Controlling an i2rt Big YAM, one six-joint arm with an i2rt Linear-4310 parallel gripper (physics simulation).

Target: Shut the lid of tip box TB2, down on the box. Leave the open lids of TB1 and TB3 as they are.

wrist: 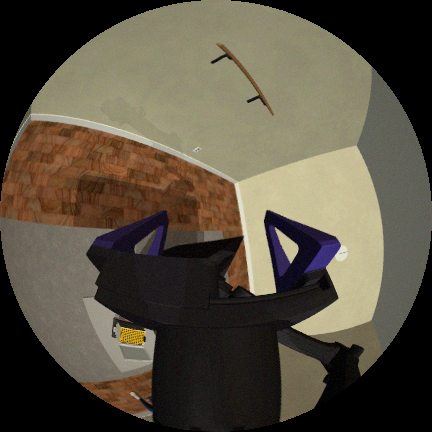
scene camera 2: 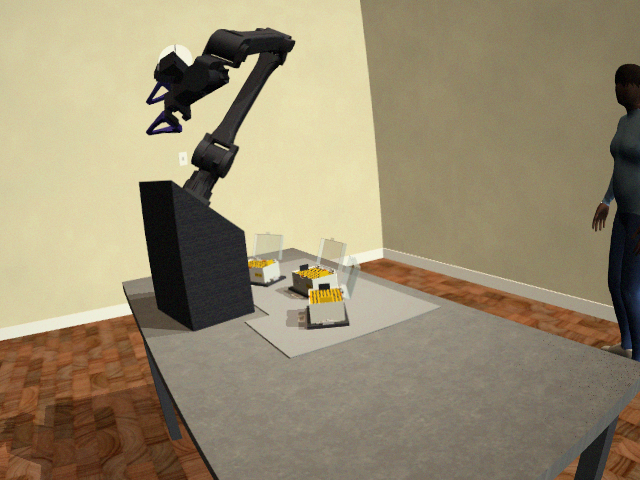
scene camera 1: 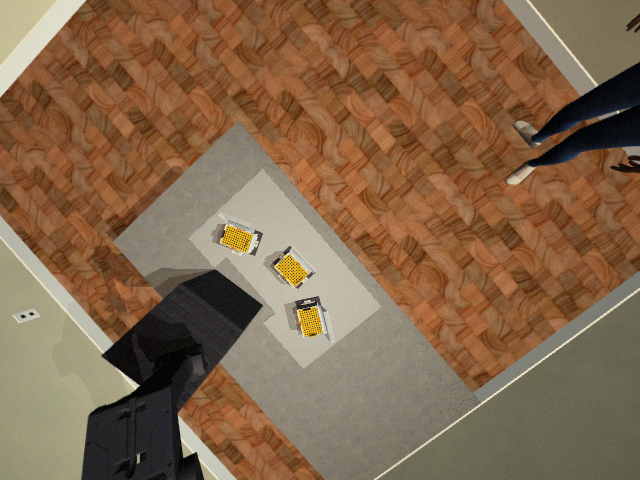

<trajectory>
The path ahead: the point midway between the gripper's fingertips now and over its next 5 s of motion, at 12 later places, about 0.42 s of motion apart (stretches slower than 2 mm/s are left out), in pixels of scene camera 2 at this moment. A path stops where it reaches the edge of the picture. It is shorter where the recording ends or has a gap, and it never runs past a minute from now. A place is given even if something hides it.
My gripper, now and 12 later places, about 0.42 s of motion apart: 147, 118; 147, 125; 146, 130; 148, 135; 150, 138; 148, 138; 146, 139; 147, 140; 152, 143; 186, 161; 189, 156; 188, 138; 188, 142
</trajectory>
